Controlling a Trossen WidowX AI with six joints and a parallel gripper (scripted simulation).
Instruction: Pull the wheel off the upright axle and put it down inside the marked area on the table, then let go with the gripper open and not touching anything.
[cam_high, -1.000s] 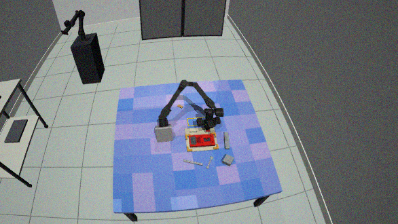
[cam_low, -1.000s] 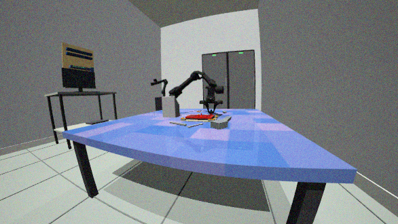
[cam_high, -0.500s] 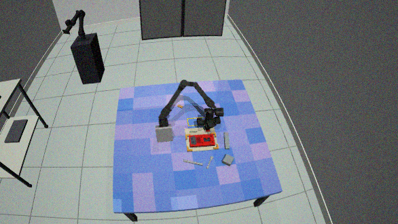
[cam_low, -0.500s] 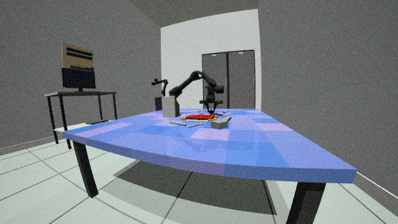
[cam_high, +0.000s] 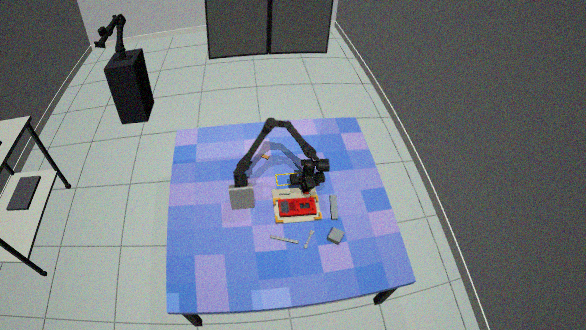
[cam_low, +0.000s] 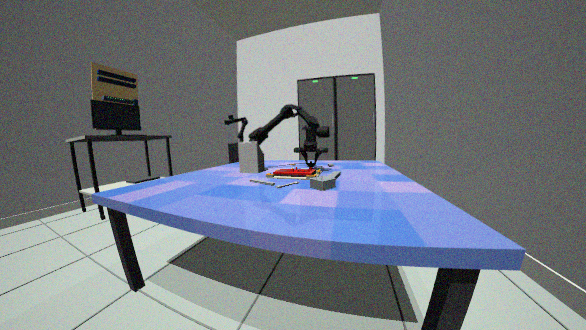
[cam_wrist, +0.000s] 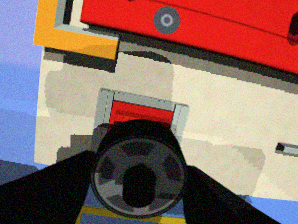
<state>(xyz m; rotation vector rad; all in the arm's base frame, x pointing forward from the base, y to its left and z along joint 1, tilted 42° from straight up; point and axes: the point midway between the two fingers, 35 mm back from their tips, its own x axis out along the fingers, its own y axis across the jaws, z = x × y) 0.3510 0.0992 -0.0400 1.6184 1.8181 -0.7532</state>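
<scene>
My gripper tip is now 100 mm to the left of the beige base plate, 50 mm past it and 30 mm above it. The rest, counted from my gripper tip: wheel: right at my gripper tip.
</scene>
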